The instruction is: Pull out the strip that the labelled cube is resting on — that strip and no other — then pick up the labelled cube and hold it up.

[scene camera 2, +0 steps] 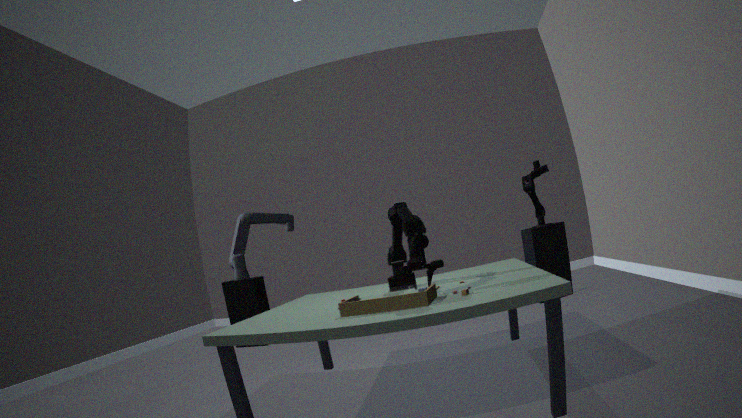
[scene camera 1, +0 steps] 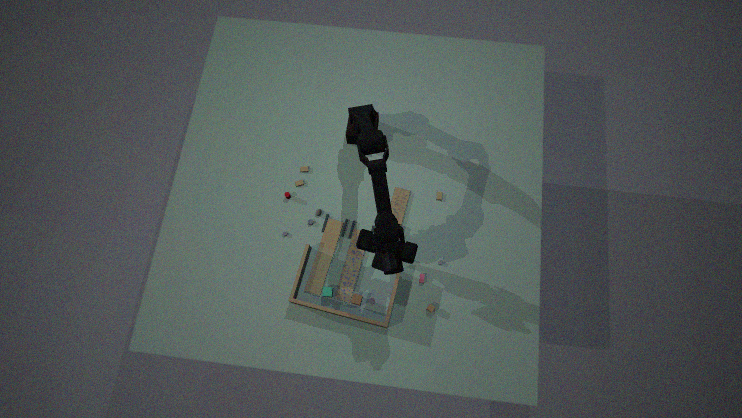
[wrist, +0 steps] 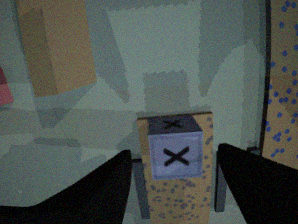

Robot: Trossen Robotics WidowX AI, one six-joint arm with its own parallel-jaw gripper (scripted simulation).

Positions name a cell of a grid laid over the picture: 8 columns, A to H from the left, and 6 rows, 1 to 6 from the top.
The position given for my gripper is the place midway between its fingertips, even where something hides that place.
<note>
I see my gripper (scene camera 1: E4), a labelled cube (wrist: E4) and a wooden tray (scene camera 2: E5).
My gripper also shows in scene camera 2 (scene camera 2: E5) and in the wrist view (wrist: E5).
</note>
